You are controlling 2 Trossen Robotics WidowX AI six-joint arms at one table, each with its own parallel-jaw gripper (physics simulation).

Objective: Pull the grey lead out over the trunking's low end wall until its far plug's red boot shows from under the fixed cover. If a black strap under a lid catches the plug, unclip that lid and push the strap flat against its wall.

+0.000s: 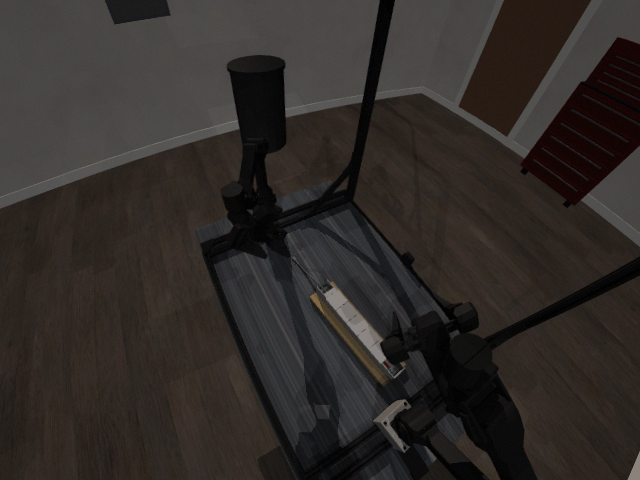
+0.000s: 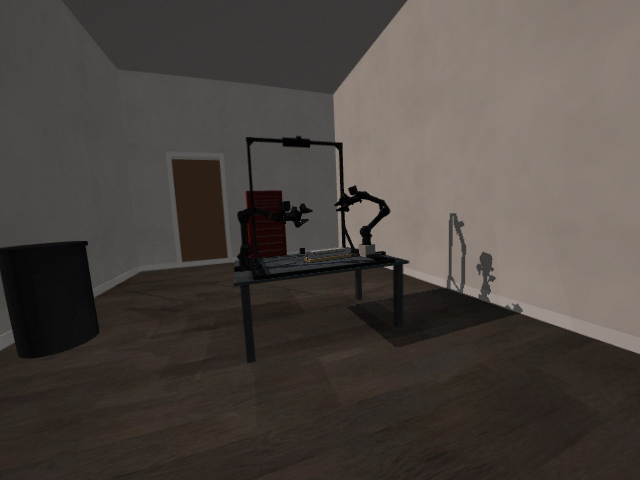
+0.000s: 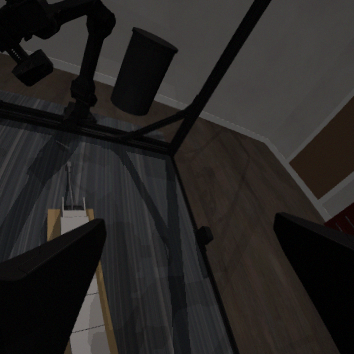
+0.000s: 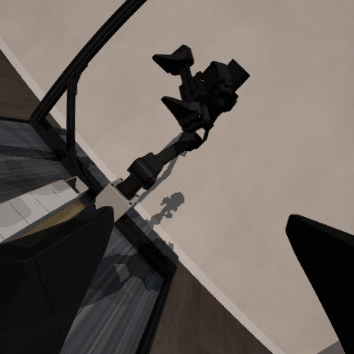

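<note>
The white trunking with its row of closed lids lies on a wooden board. The grey lead comes out over one end and lies across the table. A small red patch shows near the opposite end. I cannot tell whether it is the boot. No black strap can be made out. My left gripper is open and empty, high above the trunking. My right gripper is open and empty, raised above the table, away from the lead.
A black frame rises from the table's rim. The left arm's pale mounting block stands by the trunking's red-patch end. A black bin and a red cabinet stand on the floor.
</note>
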